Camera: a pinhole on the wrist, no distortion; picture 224 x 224 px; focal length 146.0 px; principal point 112.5 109.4 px. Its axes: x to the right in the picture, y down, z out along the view. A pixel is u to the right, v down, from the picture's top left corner.
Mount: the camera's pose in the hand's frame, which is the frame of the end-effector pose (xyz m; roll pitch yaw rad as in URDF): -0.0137 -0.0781 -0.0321 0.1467 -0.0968 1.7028
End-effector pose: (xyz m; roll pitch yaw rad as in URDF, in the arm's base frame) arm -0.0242 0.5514 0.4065 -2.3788 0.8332 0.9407
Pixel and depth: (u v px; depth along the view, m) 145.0 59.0 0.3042
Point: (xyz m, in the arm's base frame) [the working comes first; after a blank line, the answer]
In the camera's frame: 0.0677 -0.1050 0.3042

-0.2048 0.6306 0.1948
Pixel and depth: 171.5 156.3 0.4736
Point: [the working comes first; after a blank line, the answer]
In the camera's frame: 0.1914 0.1521 0.4736

-0.4688 0.4335 0.2347
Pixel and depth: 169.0 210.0 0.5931
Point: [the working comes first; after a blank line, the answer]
In the camera's frame: 0.2295 0.4087 0.5931

-0.7038 0.3076 0.3371
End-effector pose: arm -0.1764 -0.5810 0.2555 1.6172 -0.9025 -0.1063
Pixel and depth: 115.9 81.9 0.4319
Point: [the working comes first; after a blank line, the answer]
In the camera's frame: 0.0101 -0.0814 0.4319

-0.0515 -0.9742 0.2935
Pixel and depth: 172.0 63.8 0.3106
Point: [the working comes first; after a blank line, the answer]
In the camera's frame: 0.1266 -0.0970 0.3106

-0.1547 -0.8582 0.3599
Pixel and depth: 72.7 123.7 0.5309
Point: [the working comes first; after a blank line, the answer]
In the camera's frame: -0.1447 0.0520 0.5309

0.0239 -1.0763 0.1052
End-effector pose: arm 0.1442 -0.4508 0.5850 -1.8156 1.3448 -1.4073
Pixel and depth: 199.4 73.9 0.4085
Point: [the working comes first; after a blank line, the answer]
In the camera's frame: 0.2431 -0.0993 0.4085

0.4397 -0.1984 0.4198
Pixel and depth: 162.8 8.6 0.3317
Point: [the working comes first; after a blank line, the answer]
In the camera's frame: 0.1143 -0.2290 0.3317

0.3866 -0.3611 0.3195
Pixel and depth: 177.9 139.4 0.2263
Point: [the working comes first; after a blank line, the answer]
In the camera's frame: 0.1014 0.0465 0.2263

0.3340 -0.3633 0.6101
